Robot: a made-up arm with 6 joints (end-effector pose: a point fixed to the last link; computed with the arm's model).
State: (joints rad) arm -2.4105 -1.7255 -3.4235 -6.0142 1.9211 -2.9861
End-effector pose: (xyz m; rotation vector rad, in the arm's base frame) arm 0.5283 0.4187 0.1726 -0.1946 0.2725 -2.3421
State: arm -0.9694 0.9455 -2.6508 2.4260 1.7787 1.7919
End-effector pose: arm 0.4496 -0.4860 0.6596 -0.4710 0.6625 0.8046
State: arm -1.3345 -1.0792 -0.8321 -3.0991 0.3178 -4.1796
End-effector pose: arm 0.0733 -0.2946 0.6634 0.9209 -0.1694 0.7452
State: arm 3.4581 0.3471 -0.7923 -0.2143 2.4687 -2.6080
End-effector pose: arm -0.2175 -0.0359 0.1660 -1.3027 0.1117 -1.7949
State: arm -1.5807 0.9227 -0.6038 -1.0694 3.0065 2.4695
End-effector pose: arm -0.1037 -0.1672 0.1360 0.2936 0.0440 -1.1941
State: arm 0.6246 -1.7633 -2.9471 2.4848 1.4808 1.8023
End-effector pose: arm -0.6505 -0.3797 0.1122 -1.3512 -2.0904 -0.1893
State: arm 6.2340 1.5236 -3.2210 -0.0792 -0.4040 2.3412
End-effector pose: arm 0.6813 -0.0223 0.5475 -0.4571 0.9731 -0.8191
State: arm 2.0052 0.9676 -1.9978 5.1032 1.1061 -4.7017
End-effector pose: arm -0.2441 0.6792 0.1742 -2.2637 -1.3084 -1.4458
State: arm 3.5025 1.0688 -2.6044 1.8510 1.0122 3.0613
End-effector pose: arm -0.7125 -0.3260 0.4573 1.3364 -0.2183 -0.1021
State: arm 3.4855 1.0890 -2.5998 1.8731 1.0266 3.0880
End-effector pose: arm -0.7200 -0.3164 0.4409 1.3202 -0.2621 -0.0634
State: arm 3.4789 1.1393 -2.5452 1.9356 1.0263 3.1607
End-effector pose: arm -0.7305 -0.3133 0.3746 1.2866 -0.4198 0.0683
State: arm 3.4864 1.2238 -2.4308 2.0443 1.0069 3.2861
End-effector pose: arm -0.7296 -0.3138 0.2485 1.2104 -0.7158 0.2931
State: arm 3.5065 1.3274 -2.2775 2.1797 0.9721 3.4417
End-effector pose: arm -0.6945 -0.3087 0.0885 1.0727 -1.1031 0.5423
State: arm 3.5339 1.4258 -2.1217 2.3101 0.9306 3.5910
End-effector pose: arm -0.6245 -0.2927 -0.0580 0.8925 -1.4910 0.7333
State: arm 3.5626 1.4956 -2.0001 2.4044 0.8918 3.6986
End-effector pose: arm -0.5500 -0.2734 -0.1548 0.7367 -1.7848 0.8304
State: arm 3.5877 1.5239 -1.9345 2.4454 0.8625 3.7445
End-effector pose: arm -0.5050 -0.2644 -0.1962 0.6745 -1.9317 0.8572
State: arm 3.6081 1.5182 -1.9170 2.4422 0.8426 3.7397
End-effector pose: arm -0.4939 -0.2696 -0.2001 0.7059 -1.9553 0.8530
